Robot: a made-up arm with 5 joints.
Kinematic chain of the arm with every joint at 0, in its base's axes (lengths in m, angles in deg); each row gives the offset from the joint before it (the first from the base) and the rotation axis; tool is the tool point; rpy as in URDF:
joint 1: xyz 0.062 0 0.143 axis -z
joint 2: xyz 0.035 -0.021 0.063 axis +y
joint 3: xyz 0.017 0 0.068 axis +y
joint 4: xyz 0.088 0 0.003 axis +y
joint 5: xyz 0.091 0.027 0 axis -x
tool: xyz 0 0 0 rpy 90 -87.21 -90
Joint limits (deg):
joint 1: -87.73..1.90
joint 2: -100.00..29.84
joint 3: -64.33..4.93
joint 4: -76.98..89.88
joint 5: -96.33..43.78
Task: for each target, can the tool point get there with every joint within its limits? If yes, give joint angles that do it. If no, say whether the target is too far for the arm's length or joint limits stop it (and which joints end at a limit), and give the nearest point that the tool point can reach.
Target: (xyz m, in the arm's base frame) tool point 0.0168 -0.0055 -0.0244
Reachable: no: joint limits stop it (at a limit: joint 1, joint 2, joint 3, joint 4) | nearest point 0.0602 0.1060 0.1339 | short by 0.198 m
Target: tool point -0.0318 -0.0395 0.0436
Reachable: no: joint limits stop it (at a limit: joint 2, joint 3, joint 4) | nearest point -0.0894 -0.0637 0.1520 | short by 0.125 m
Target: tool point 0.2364 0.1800 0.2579
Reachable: yes | joints -44.53 17.47 -12.47 -3.02 14.63
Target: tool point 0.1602 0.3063 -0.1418
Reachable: no: too far | nearest point 0.1219 0.1868 0.1264 | short by 0.296 m
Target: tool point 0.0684 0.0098 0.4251
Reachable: yes | joints -26.19 -63.46 -26.46 19.96 -68.43
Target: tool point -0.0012 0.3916 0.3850
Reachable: no: too far | nearest point 0.0659 0.2487 0.3260 | short by 0.169 m
